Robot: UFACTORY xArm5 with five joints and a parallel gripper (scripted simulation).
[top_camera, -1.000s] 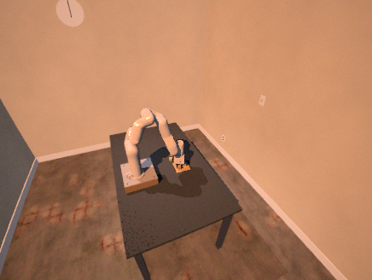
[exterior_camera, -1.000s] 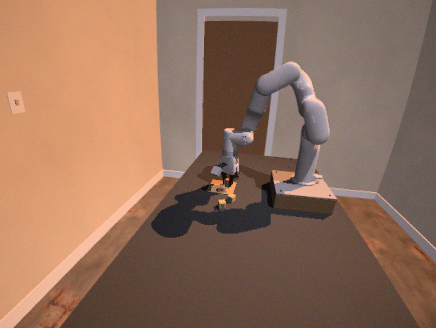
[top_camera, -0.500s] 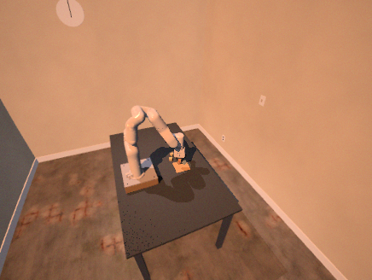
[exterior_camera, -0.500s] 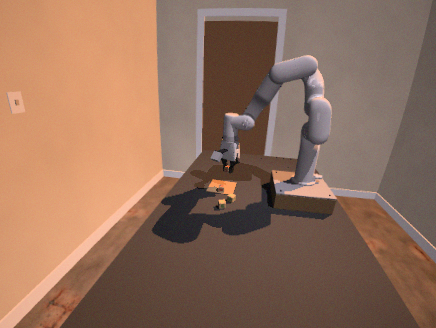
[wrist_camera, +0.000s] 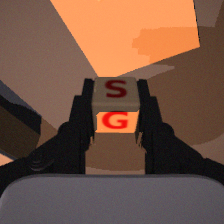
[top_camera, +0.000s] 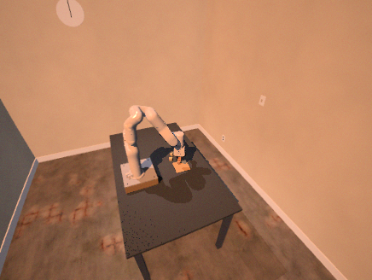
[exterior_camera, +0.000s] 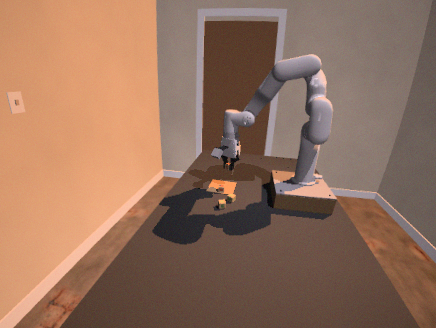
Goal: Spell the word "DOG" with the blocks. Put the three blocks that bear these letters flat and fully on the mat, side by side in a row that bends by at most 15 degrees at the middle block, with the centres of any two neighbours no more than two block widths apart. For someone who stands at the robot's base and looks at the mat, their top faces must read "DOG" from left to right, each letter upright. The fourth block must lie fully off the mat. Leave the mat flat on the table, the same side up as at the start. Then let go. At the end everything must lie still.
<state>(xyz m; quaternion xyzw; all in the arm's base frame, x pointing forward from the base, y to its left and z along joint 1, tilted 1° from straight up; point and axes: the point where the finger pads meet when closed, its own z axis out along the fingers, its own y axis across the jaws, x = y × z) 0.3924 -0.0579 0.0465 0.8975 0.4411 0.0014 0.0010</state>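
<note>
Right now my hand is 12 cm above the orange mat, 3 cm short of it and 1 cm to the right of it.
</note>
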